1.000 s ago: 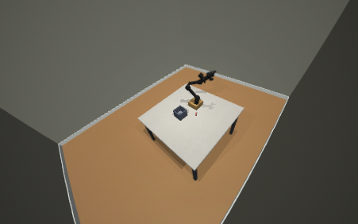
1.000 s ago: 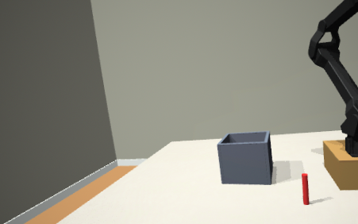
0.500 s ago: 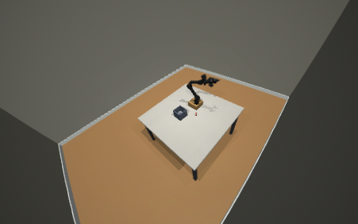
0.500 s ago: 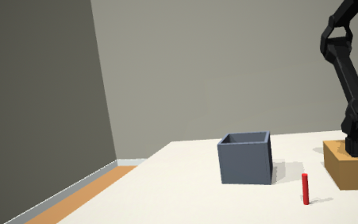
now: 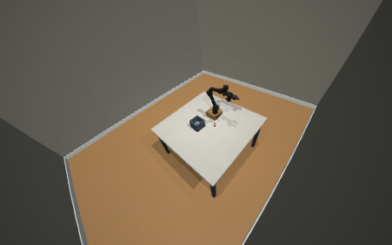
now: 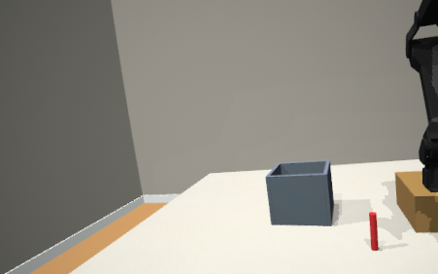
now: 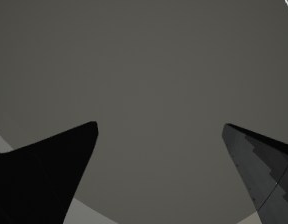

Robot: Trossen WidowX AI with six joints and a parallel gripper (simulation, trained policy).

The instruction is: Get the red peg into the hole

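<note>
My gripper tip is now 47 cm above the red peg, 24 cm to the left of it and 16 cm short of it.
</note>
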